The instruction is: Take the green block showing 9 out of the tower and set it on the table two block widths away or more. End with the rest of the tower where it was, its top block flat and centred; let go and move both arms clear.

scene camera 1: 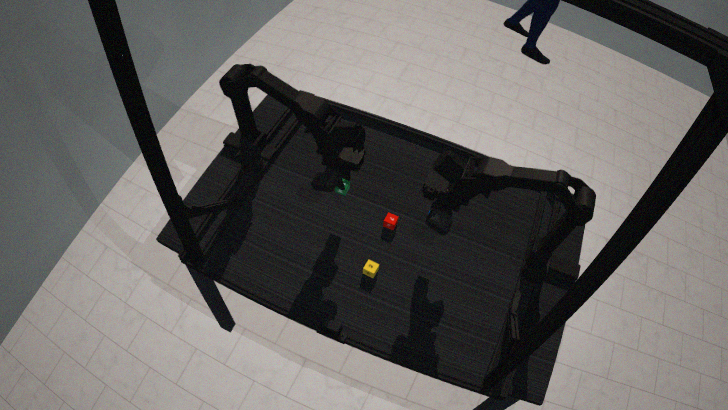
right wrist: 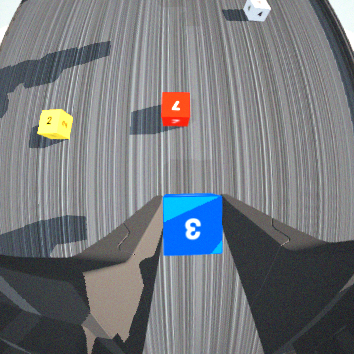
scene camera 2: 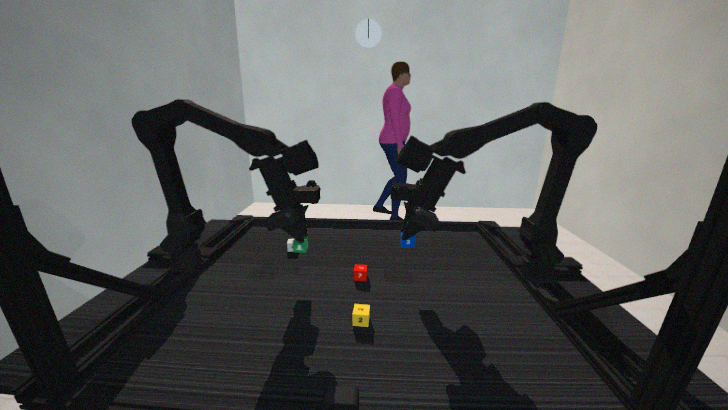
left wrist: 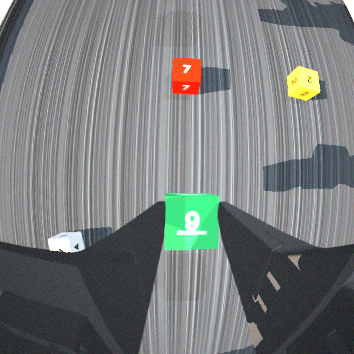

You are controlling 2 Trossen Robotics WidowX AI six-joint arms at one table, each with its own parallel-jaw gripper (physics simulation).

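Places are measured from the left arm's base along level axes (x ahead, y left, z up), in millimetres.
Pixels of known places: left gripper, fingertip midpoint: [scene camera 1: 345, 184] [scene camera 2: 304, 239] [left wrist: 191, 208]; right gripper, fingertip midpoint: [scene camera 1: 430, 212] [right wrist: 191, 201] [scene camera 2: 402, 236]; left arm's base, link origin: [scene camera 1: 252, 167] [scene camera 2: 186, 265]; right arm's base, link origin: [scene camera 1: 532, 276] [scene camera 2: 536, 275].
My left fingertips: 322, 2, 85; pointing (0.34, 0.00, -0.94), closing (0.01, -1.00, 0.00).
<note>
Ahead of a thing's pixels: the offset from my left fingertips to its top centre, as dx, dy, dz.
The green block showing 9 {-9, +0, +2} [scene camera 1: 345, 189] [scene camera 2: 300, 246] [left wrist: 192, 222] is between the fingertips of my left gripper [scene camera 1: 340, 185] [scene camera 2: 301, 239] [left wrist: 191, 208], which is shut on it and holds it above the table, left of the red block. The red block showing 7 {+142, +1, -75} [scene camera 1: 390, 221] [scene camera 2: 360, 272] [left wrist: 186, 75] [right wrist: 175, 107] stands flat on the table with its top bare. My right gripper [scene camera 2: 407, 235] [right wrist: 191, 201] is shut on a blue block showing 3 {+258, +7, +18} [scene camera 2: 408, 241] [right wrist: 192, 225] and holds it above the table, right of the red block.
A yellow block showing 2 {+152, -164, -75} [scene camera 1: 370, 268] [scene camera 2: 360, 315] [left wrist: 303, 83] [right wrist: 55, 124] stands nearer the front than the red block. A white block {-75, +150, -75} [scene camera 2: 290, 246] [left wrist: 66, 242] [right wrist: 257, 10] stands on the table near my left gripper; in scene camera 1 it does not show. Dark frame posts stand around the table.
</note>
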